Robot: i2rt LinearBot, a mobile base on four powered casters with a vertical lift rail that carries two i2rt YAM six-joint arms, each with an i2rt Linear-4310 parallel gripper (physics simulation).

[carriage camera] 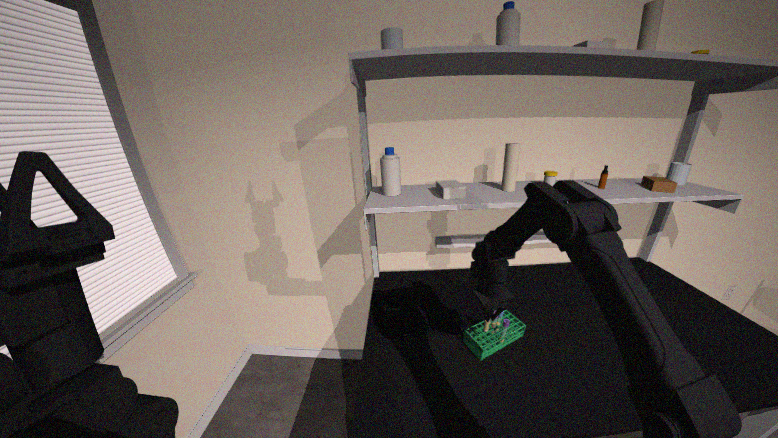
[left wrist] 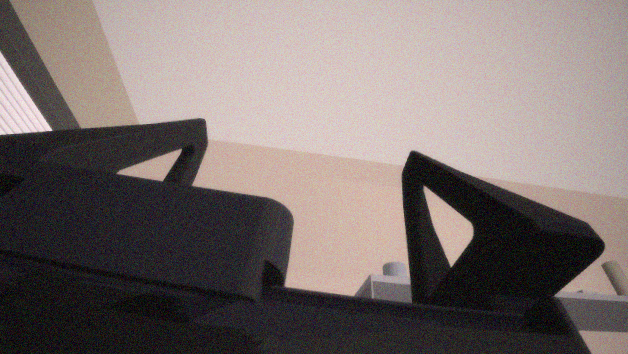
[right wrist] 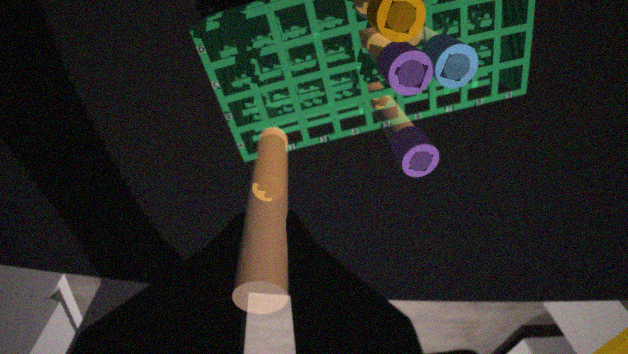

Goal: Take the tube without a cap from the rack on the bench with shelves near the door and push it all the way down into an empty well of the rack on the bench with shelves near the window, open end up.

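The uncapped orange-tan tube (right wrist: 265,240) is held by my right gripper (right wrist: 268,224) (carriage camera: 491,311), which is shut on it. In the right wrist view the tube's closed orange end overlaps the near left corner well of the green rack (right wrist: 370,129) (carriage camera: 481,353), and its open end is toward the camera. I cannot tell whether the end is inside the well or above it. The tube stands apart from the capped tubes: two purple (right wrist: 411,73) (right wrist: 421,160), one light blue (right wrist: 456,65) and one orange (right wrist: 401,17). My left gripper (left wrist: 307,146) is open and empty, raised at the carriage view's left.
The rack stands on the black bench (carriage camera: 544,380). Behind it, a lower shelf (carriage camera: 413,204) holds a white bottle (carriage camera: 390,176), a tan cylinder (carriage camera: 510,167) and a brown box (carriage camera: 659,184). An upper shelf (carriage camera: 462,62) is above. A window with blinds (carriage camera: 65,81) is at left.
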